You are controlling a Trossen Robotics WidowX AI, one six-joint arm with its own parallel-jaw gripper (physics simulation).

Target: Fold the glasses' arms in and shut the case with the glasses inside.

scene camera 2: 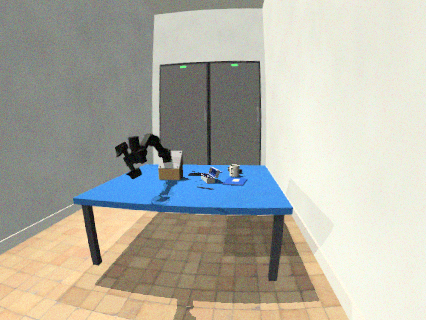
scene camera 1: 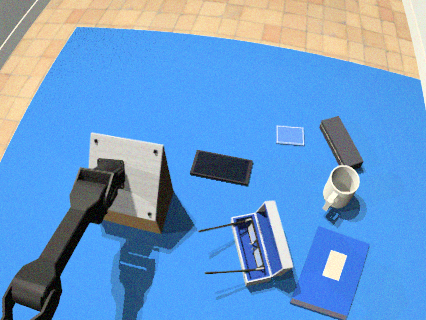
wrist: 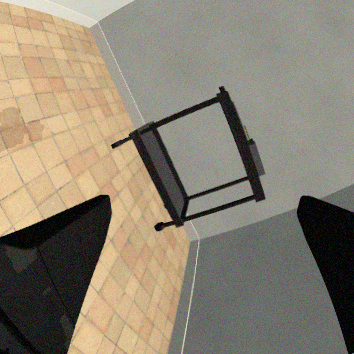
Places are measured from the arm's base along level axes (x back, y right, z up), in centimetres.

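Pixels of known places: gripper, fingertip midpoint: (scene camera 2: 122,165) (wrist: 209,205); arm's base, link origin: (scene camera 2: 167,159) (scene camera 1: 110,173).
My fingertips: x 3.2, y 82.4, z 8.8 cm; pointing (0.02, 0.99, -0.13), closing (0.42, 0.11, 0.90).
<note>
Ahead of a thing's pixels: the offset from my fingertips to its top centre. "pt": to the spot under its first point.
The white case (scene camera 1: 287,255) (scene camera 2: 208,179) stands open on the table, its lid leaning up on the right in scene camera 1 and its inside blue. The dark glasses lie in the case, with both arms unfolded: one arm (scene camera 1: 217,227) and the other arm (scene camera 1: 225,272) stick out past the left wall, roughly parallel. My gripper (scene camera 2: 127,161) (wrist: 209,205) is open and empty, raised well left of the case in scene camera 2. It is outside scene camera 1's view. The case and glasses do not show in the wrist view, which looks at floor and wall.
The arm's mounting block (scene camera 1: 127,150) stands left of a black phone @[dx -26.2, dy -96.0, dz -23.5 cm] (scene camera 1: 221,167). A mug @[pt dx -58.7, dy -93.7, dz -23.5 cm] (scene camera 1: 342,187) (scene camera 2: 234,170), a dark box @[dx -58.3, dy -106.9, dz -20.8 cm] (scene camera 1: 341,142), a pale card @[dx -43.6, dy -108.5, dz -23.8 cm] (scene camera 1: 290,135) and a blue notebook @[dx -56.6, dy -70.1, dz -23.5 cm] (scene camera 1: 315,260) lie right. A black frame (wrist: 240,145) shows beyond the fingers.
</note>
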